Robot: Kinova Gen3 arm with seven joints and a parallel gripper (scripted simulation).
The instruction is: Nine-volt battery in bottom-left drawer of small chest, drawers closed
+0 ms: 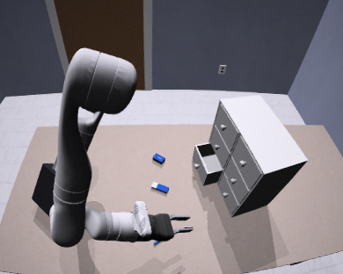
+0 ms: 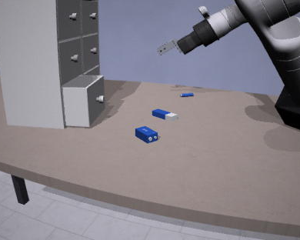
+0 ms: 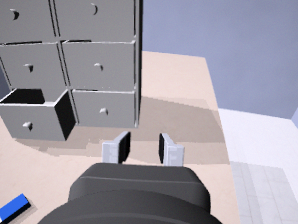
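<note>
Now: the nine-volt battery 31 cm to the left of my hand, 17 cm behind it and 14 cm below it. Also, from my hand: blue stick: 15 cm below, 7 cm behind, 3 cm to the right; blue-and-white block: 18 cm to the left, 14 cm below, 12 cm behind.
</note>
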